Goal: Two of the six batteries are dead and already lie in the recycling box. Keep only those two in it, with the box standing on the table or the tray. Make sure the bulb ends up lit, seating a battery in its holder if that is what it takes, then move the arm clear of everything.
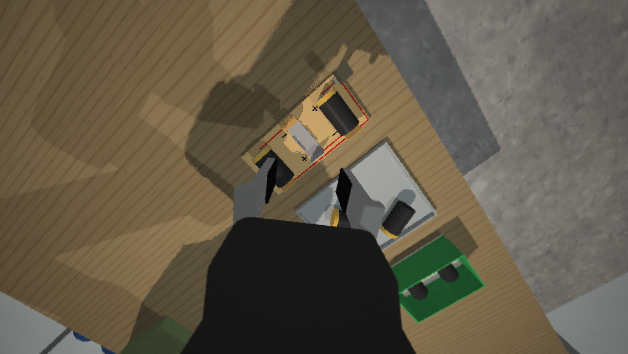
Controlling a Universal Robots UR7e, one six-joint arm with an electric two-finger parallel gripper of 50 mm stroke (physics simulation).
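Frame: origin at the arm's base, x ahead, y left, z up, level; centimetres.
Seen in the pictures: gripper, fingertip midpoint: (307,176).
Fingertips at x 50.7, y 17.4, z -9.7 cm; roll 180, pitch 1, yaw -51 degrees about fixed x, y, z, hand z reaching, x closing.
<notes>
Offsets run from my fingertips to a thing's top centre. "*": to the spot under its first point. Level surfaces: height alone.
The wooden holder board {* dx +3.5, dy +0.8, dz -17.4 cm} (320,122) with red lines lies on the table at the upper middle. One dark battery {dx +6.3, dy +0.4, dz -13.8 cm} (339,114) lies at its right end. Another dark battery {dx -6.7, dy +0.8, dz -13.8 cm} (281,172) lies at its left end, partly behind the left finger. A grey block {* dx -0.1, dy +0.4, dz -17.2 cm} (305,139) sits between them; I cannot tell whether a bulb is lit. My gripper (307,176) is open and empty, over the gap between board and tray. On the grey tray {dx -0.7, dy -17.5, dz -17.2 cm} (382,170), one battery {dx +2.7, dy -21.7, dz -14.7 cm} (398,219) lies at the right and another battery {dx -4.1, dy -15.7, dz -14.7 cm} (336,218) is mostly hidden by the right finger. The green box {dx +0.0, dy -37.3, dz -12.4 cm} (422,256) stands on the table with two batteries {dx +3.6, dy -37.4, dz -14.7 cm} (448,273) {dx -3.6, dy -37.2, dz -14.7 cm} (418,290) inside.
The wooden table {dz -18.4 cm} (100,200) runs under everything, with its edge at the right. A dark grey strip (445,95) lies beyond that edge. An olive-green object (160,337) shows at the bottom left, with blue items (81,336) past the table's lower left edge.
</notes>
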